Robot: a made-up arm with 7 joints.
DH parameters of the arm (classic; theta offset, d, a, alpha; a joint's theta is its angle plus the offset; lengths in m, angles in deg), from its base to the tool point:
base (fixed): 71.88 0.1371 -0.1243 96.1
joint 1: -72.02 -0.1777 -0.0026 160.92
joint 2: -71.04 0.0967 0.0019 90
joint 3: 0 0.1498 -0.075 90
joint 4: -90 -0.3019 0.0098 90
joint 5: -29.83 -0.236 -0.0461 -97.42
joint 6: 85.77 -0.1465 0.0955 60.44
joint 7: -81.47 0.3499 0.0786 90
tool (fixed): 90 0.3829 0 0
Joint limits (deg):
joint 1: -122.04..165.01
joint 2: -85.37..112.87
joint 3: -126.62..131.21
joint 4: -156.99..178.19
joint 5: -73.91..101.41
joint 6: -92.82..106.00
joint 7: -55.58..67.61
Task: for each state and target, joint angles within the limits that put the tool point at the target. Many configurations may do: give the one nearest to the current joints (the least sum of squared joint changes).
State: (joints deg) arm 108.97 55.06 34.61 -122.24 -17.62 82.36 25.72
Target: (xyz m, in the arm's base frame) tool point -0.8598 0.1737 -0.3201
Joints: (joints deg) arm 111.48 64.61 7.49 -103.13 -32.81 57.69 -3.17
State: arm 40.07 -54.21 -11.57 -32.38 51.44 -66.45 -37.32
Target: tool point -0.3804 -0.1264 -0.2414
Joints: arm 61.67 -74.00 12.41 -18.86 40.33 -49.68 -33.35
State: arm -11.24 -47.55 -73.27 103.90 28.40 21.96 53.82
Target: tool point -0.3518 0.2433 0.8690
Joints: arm -7.78 -44.20 -56.76 102.20 24.73 8.87 40.38
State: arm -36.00 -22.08 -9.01 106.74 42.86 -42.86 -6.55
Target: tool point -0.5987 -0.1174 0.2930
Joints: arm -62.20 -14.73 -15.44 97.14 47.68 -49.80 -13.81
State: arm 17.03 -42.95 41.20 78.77 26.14 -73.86 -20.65
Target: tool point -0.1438 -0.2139 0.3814
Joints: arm -3.48 -18.80 51.69 67.32 5.44 -83.35 -54.10
